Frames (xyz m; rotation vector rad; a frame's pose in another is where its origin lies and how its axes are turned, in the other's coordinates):
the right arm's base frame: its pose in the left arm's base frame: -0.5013 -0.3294 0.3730 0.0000 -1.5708 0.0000
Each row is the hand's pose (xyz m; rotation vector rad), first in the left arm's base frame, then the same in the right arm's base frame.
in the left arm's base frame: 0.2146 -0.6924 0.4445 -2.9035 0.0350 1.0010
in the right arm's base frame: 0.0715 -0.3630 -0.7159 -1.3607 0.1022 2.7925
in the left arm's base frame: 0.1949 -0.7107 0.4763 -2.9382 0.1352 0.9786
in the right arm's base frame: 0.1033 -0.3813 -0.6962 1.3898 -0.1418 -2.7779
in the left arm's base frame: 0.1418 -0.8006 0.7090 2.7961 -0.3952 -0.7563
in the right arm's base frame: 0.3360 -0.4712 -0.6431 1.3920 -0.0512 -2.4242
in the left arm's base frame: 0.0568 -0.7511 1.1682 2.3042 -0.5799 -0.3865
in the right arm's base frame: 0.7952 -0.4217 -0.5581 1.3222 0.2385 -1.8551
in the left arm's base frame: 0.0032 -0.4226 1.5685 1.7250 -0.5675 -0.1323
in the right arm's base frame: 1.1955 -0.0932 -0.5045 1.1288 0.6002 -1.3163
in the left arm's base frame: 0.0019 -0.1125 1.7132 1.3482 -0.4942 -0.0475
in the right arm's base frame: 1.3402 0.2169 -0.5032 0.9413 0.8317 -1.0100
